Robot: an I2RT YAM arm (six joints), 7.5 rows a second.
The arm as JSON. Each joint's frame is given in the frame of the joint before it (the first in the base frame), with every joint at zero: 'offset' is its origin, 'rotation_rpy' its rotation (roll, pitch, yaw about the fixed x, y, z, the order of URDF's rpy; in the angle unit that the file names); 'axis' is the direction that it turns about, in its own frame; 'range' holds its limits. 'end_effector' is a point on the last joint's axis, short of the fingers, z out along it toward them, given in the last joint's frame.
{
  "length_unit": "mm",
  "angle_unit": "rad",
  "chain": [
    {
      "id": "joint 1",
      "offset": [
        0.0,
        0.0,
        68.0
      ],
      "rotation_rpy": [
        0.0,
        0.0,
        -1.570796
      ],
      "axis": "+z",
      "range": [
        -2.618,
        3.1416
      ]
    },
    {
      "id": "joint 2",
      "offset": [
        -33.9,
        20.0,
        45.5
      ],
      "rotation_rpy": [
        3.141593,
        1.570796,
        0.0
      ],
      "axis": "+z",
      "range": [
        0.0,
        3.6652
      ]
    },
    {
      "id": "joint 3",
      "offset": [
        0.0,
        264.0,
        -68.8
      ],
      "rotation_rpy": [
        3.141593,
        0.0,
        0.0
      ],
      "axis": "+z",
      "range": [
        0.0,
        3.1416
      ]
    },
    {
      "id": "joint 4",
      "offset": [
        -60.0,
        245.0,
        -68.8
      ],
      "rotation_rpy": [
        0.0,
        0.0,
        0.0
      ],
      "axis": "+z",
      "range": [
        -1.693,
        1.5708
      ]
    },
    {
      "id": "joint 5",
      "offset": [
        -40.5,
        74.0,
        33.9
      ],
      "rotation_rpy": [
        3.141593,
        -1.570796,
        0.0
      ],
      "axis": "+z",
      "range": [
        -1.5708,
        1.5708
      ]
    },
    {
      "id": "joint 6",
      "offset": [
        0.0,
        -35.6,
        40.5
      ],
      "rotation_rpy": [
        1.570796,
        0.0,
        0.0
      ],
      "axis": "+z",
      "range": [
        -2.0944,
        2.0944
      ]
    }
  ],
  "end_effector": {
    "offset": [
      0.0,
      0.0,
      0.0
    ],
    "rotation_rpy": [
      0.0,
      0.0,
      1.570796
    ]
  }
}
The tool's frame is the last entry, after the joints.
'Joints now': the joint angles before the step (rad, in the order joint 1, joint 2, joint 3, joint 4, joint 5, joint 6). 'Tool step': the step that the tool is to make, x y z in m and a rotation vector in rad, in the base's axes. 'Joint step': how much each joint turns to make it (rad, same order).
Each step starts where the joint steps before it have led.
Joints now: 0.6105 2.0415 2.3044 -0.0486 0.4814 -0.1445
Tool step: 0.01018 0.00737 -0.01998 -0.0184 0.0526 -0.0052
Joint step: 0.0010 0.0260 -0.0206 -0.0142 0.0089 0.0155
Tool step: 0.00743 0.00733 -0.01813 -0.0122 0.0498 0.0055
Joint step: 0.0036 0.0225 -0.0177 -0.0176 0.0004 0.0213
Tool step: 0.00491 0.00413 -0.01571 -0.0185 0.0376 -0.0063
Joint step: 0.0016 0.0090 -0.0331 -0.0025 0.0084 0.0068
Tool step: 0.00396 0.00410 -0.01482 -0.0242 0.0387 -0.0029
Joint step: 0.0025 0.0104 -0.0255 -0.0111 0.0054 0.0029
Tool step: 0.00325 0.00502 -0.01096 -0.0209 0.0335 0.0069
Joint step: 0.0042 0.0181 0.0006 -0.0232 -0.0027 0.0028
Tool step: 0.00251 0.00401 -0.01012 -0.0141 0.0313 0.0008
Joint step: 0.0037 0.0146 -0.0027 -0.0203 0.0025 0.0080
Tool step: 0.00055 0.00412 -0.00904 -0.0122 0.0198 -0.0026
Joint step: 0.0064 0.0067 -0.0162 -0.0018 0.0088 0.0030
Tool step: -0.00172 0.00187 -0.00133 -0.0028 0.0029 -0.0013
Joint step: 0.0053 -0.0026 -0.0079 0.0012 0.0067 0.0002
